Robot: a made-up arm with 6 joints. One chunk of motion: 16 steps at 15 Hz.
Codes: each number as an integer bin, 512 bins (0 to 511) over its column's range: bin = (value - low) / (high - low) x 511, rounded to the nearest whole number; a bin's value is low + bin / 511 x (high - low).
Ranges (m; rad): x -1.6..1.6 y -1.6..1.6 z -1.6..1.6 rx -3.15..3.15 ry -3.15..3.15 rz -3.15..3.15
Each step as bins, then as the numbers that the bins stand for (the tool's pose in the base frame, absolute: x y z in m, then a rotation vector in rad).
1 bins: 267 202 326 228 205 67
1 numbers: 0.0720 -0.3350 0.4415 -0.3390 -0.6226 -2.3240
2 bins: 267 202 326 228 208 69
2 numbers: 0.0720 -0.3350 0.4415 -0.3390 -0.5856 -2.2993
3 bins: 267 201 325 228 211 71
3 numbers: 0.0720 -0.3413 0.4352 -0.3390 -0.5486 -2.2747
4 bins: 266 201 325 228 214 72
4 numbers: 0.0658 -0.3413 0.4352 -0.3390 -0.5116 -2.2623
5 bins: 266 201 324 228 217 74
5 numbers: 0.0658 -0.3413 0.4290 -0.3390 -0.4747 -2.2377
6 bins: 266 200 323 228 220 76
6 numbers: 0.0658 -0.3476 0.4227 -0.3390 -0.4377 -2.2130
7 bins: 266 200 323 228 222 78
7 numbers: 0.0658 -0.3476 0.4227 -0.3390 -0.4130 -2.1884
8 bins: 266 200 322 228 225 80
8 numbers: 0.0658 -0.3476 0.4164 -0.3390 -0.3760 -2.1637
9 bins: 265 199 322 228 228 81
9 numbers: 0.0595 -0.3538 0.4164 -0.3390 -0.3390 -2.1514
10 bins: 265 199 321 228 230 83
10 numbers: 0.0595 -0.3538 0.4102 -0.3390 -0.3144 -2.1267
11 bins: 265 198 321 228 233 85
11 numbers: 0.0595 -0.3601 0.4102 -0.3390 -0.2774 -2.1021
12 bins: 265 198 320 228 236 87
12 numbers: 0.0595 -0.3601 0.4039 -0.3390 -0.2404 -2.0774
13 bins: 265 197 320 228 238 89
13 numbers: 0.0595 -0.3663 0.4039 -0.3390 -0.2158 -2.0527
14 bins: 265 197 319 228 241 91
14 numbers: 0.0595 -0.3663 0.3977 -0.3390 -0.1788 -2.0281
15 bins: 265 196 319 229 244 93
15 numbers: 0.0595 -0.3726 0.3977 -0.3267 -0.1418 -2.0034
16 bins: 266 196 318 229 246 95
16 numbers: 0.0658 -0.3726 0.3914 -0.3267 -0.1171 -1.9788
